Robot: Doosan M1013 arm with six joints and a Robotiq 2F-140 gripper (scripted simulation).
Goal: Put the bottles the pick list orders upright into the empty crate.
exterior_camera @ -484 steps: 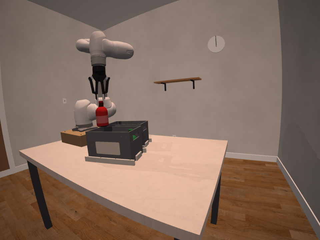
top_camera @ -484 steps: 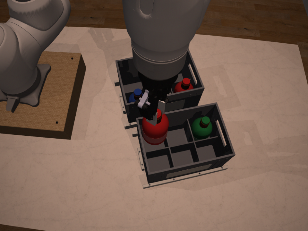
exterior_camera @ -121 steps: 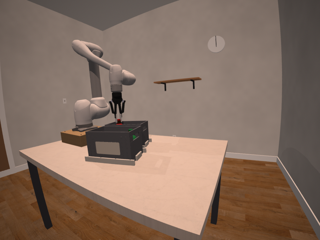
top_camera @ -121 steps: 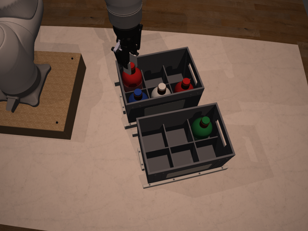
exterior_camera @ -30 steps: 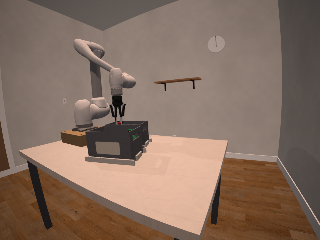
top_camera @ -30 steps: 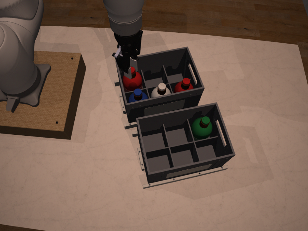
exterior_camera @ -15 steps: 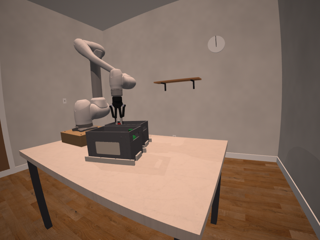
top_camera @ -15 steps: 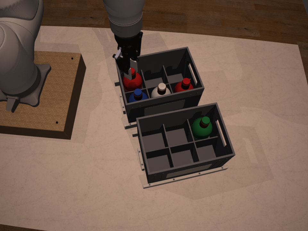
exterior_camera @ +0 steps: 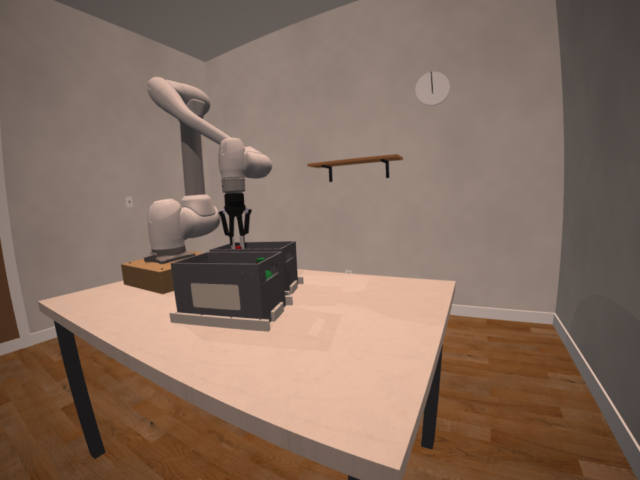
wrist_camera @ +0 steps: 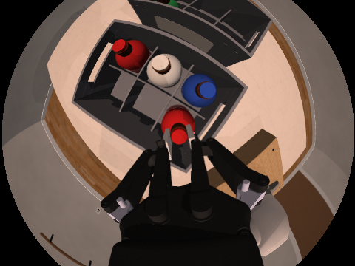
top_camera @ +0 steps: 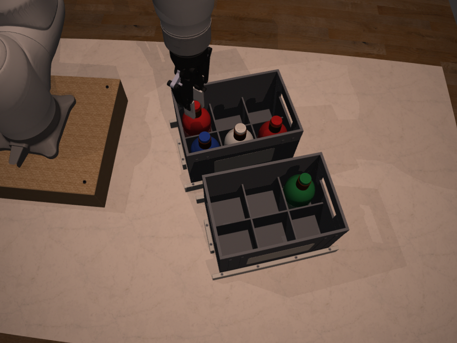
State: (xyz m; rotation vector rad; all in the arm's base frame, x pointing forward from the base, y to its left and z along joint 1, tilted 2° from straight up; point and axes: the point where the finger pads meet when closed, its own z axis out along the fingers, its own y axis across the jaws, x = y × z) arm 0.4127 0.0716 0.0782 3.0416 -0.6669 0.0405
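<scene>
Right now my hand is 90 mm above the blue bottle, 80 mm to the left of it and 40 mm short of it. Round my hand: green bottle: 270 mm ahead, 150 mm to the right, 90 mm below; then pick list: 170 mm below, 130 mm to the left, 40 mm ahead; then white bottle: 120 mm ahead, 90 mm below, 50 mm to the right.
</scene>
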